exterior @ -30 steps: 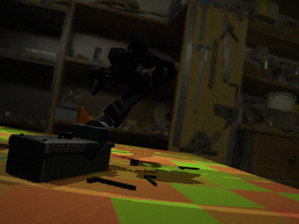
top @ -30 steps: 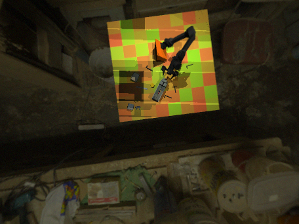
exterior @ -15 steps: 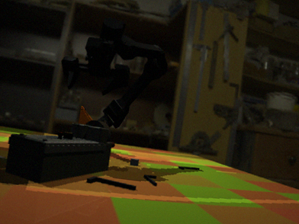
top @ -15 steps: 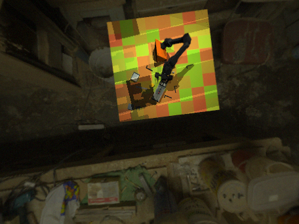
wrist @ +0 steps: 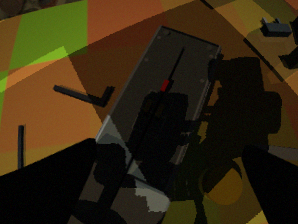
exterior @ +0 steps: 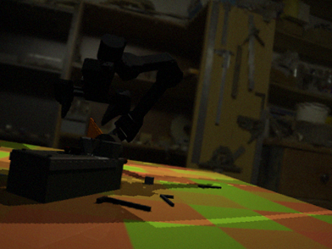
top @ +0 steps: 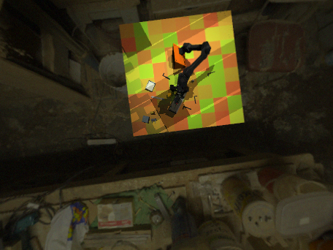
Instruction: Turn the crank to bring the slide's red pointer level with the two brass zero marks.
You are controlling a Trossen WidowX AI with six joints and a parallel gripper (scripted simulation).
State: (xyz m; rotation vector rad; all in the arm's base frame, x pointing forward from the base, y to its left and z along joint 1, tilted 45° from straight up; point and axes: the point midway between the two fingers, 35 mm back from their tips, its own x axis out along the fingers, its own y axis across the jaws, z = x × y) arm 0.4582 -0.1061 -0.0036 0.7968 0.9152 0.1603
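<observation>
My gripper tip is now 110 mm to the right of the brown crank handle, 100 mm past it and 80 mm above it. Round my gripper tip: grey strip (220 mm to the right, 150 mm below, 30 mm behind); then yellow disc (140 mm below, 80 mm to the right, 40 mm behind); then red pointer (70 mm ahead, 60 mm below, 10 mm to the right).
</observation>
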